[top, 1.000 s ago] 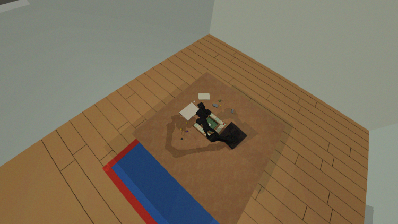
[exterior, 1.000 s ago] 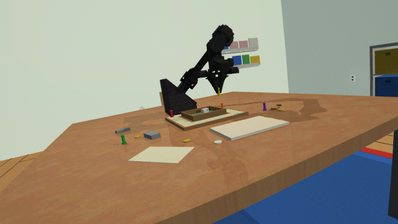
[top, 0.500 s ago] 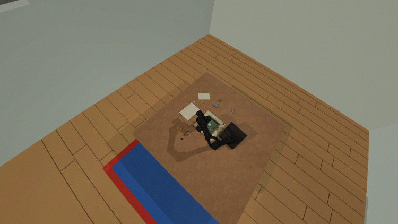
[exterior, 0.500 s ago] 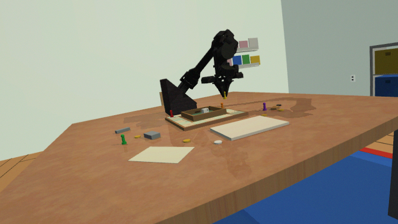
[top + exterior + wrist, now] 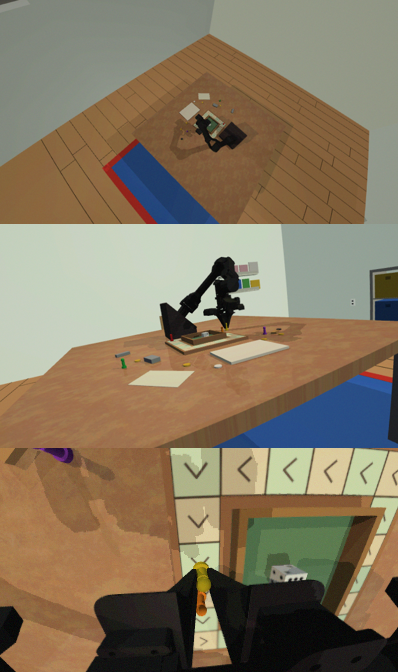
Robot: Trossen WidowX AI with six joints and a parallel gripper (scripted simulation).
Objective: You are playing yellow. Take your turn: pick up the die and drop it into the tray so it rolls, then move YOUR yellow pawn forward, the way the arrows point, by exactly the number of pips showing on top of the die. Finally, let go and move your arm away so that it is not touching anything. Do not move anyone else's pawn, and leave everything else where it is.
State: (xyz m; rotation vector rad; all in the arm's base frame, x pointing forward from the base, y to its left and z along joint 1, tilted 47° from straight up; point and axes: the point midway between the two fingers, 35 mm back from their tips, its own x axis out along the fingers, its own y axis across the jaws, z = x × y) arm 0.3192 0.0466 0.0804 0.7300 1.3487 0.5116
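The yellow pawn lies 1 cm above my gripper tip. Round my gripper tip: green felt 3 cm behind, 11 cm to the right, 3 cm below; orange pawn 5 cm behind, 1 cm to the left, 1 cm below; white die 3 cm behind, 10 cm to the right, 2 cm below.
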